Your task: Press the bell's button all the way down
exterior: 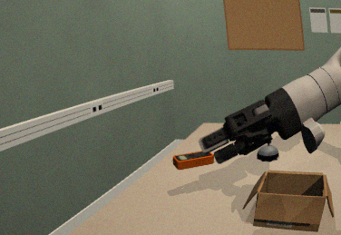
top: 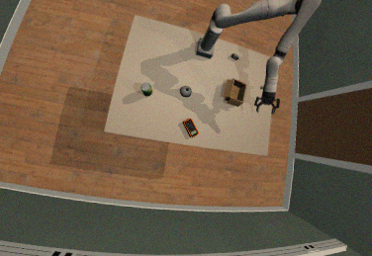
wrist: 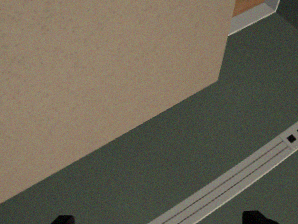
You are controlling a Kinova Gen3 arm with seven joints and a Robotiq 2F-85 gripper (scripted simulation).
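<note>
Right now the button is 13 cm behind my hand, 51 cm to the right of it and 16 cm below it. Also, from my hand: green can 9 cm behind, 78 cm to the right, 15 cm below; bell 13 cm behind, 51 cm to the right, 17 cm below; cardboard box 17 cm behind, 13 cm to the right, 17 cm below.
</note>
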